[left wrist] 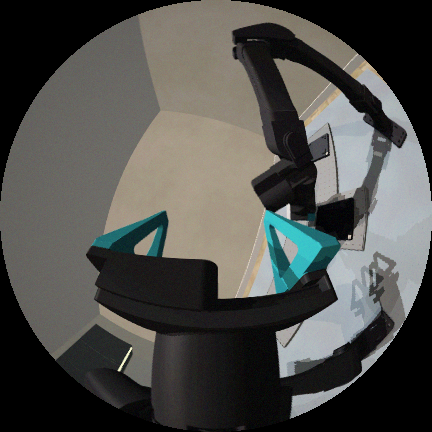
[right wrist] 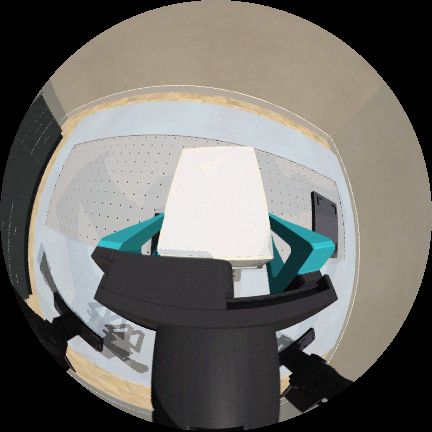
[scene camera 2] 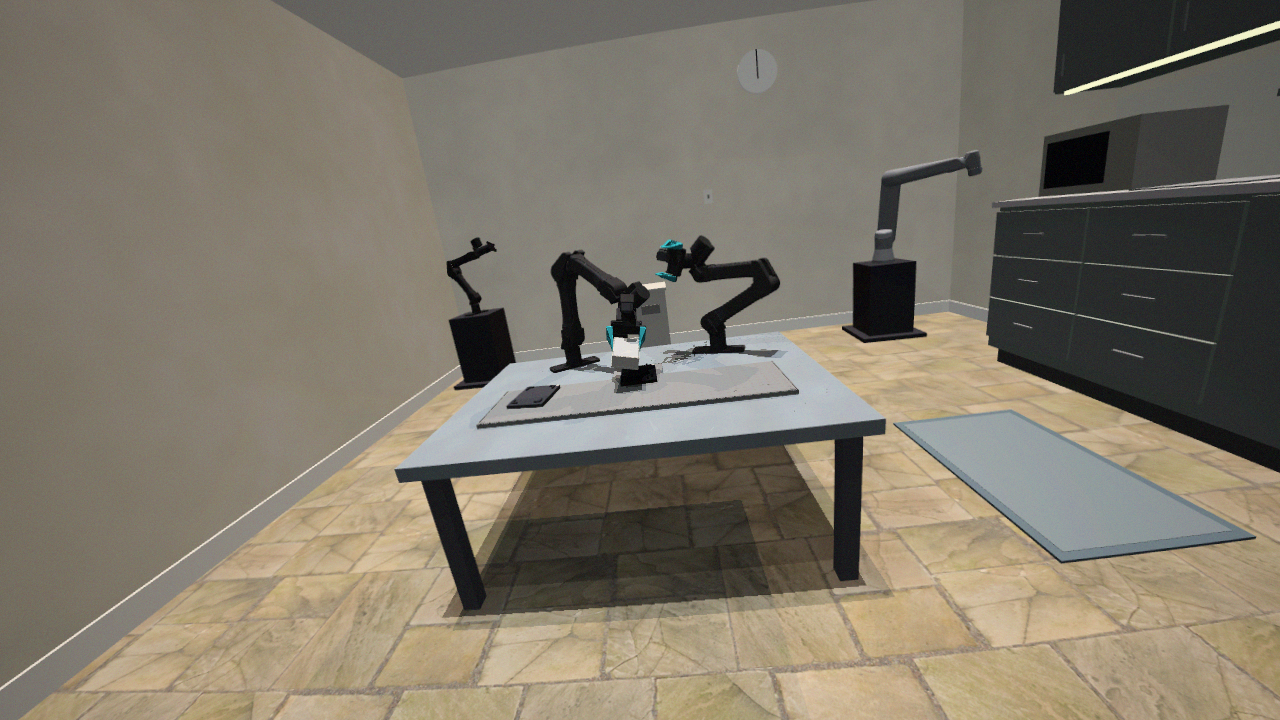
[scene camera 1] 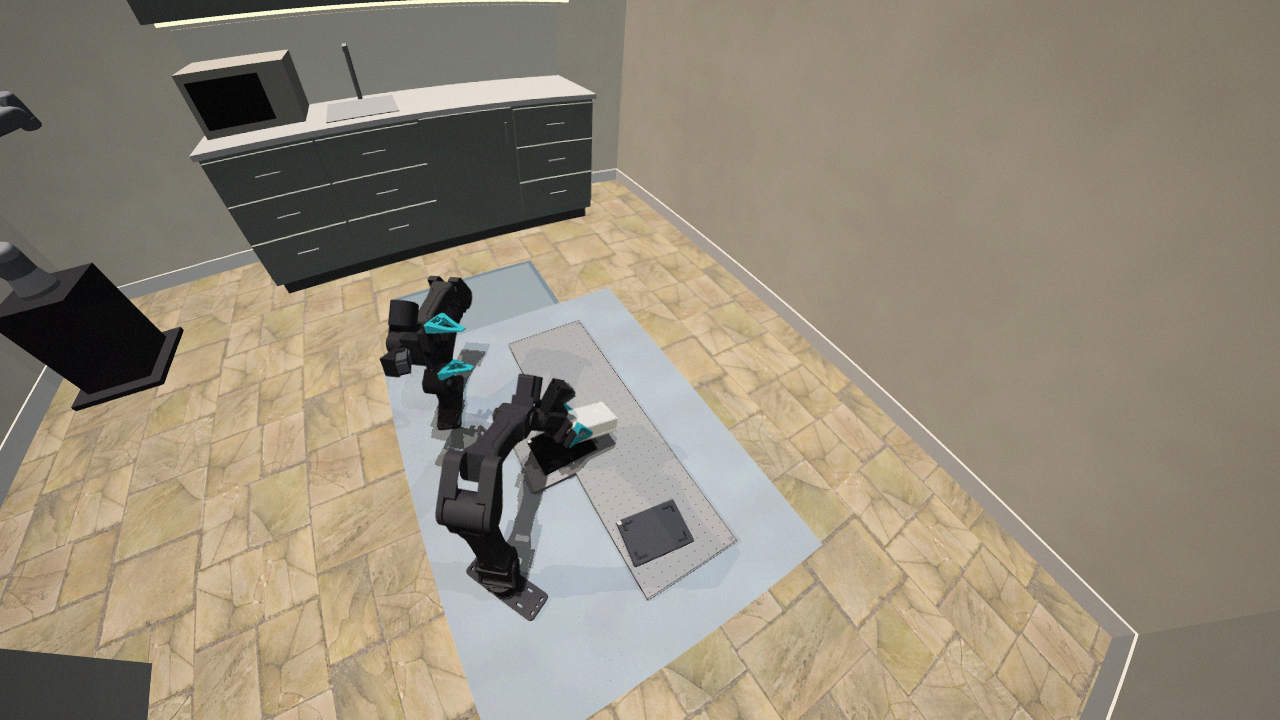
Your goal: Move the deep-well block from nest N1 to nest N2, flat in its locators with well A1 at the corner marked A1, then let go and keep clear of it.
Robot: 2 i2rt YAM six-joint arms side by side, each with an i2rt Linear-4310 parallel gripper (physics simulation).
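Pixels of known places: left gripper, between the fingertips: (left wrist: 215, 215) (scene camera 2: 659, 261) (scene camera 1: 468, 349); right gripper, between the fingertips: (right wrist: 215, 215) (scene camera 2: 625, 350) (scene camera 1: 583, 423); left arm's base, origin of its link: (right wrist: 74, 321) (scene camera 2: 718, 350) (scene camera 1: 451, 402); right arm's base, origin of its link: (right wrist: 286, 353) (scene camera 2: 575, 365) (scene camera 1: 506, 584).
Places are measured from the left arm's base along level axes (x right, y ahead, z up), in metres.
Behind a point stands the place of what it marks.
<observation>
The white deep-well block (scene camera 1: 597, 419) {x 0.231, y 0.427, z 0.145 m} (scene camera 2: 625, 354) {x 0.200, y 0.453, z 0.131 m} (right wrist: 215, 195) {x 0.217, y 0.399, z 0.144 m} is between the fingers of my right gripper (scene camera 1: 581, 424) {x 0.224, y 0.390, z 0.125 m} (scene camera 2: 626, 340) {x 0.224, y 0.390, z 0.125 m} (right wrist: 215, 215) {x 0.224, y 0.390, z 0.125 m}, which is shut on it, raised above the board and looking tilted. Its wells and corner A1 cannot be made out. One dark nest (scene camera 1: 556, 458) {x 0.261, y 0.307, z 0.025 m} (scene camera 2: 639, 376) {x 0.202, y 0.360, z 0.025 m} (left wrist: 336, 220) {x 0.221, y 0.307, z 0.025 m} lies below and near the right gripper. The other dark nest (scene camera 1: 656, 531) {x 0.513, y 0.527, z 0.024 m} (scene camera 2: 533, 395) {x 0.510, y 0.531, z 0.025 m} (left wrist: 320, 146) {x 0.514, y 0.489, z 0.025 m} (right wrist: 326, 220) {x 0.504, y 0.534, z 0.025 m} has corner locators and nothing on it. Their labels are unreadable. My left gripper (scene camera 1: 467, 348) {x 0.154, y 0.148, z 0.378 m} (scene camera 2: 659, 260) {x 0.154, y 0.148, z 0.378 m} (left wrist: 215, 215) {x 0.154, y 0.148, z 0.378 m} is open and empty, raised away from the block.
A perforated board (scene camera 1: 617, 371) (scene camera 2: 725, 390) {x -0.098, y 0.455, z 0.013 m} (right wrist: 110, 175) {x -0.012, y 0.409, z 0.013 m} lies on the pale blue table (scene camera 1: 751, 528) {x 0.558, y 0.784, z 0.000 m} (scene camera 2: 787, 423) {x -0.274, y 0.635, z 0.000 m}. The left arm stands near the table's far edge in scene camera 2. Dark cabinets (scene camera 1: 465, 170) (scene camera 2: 1127, 268) stand beyond the table.
</observation>
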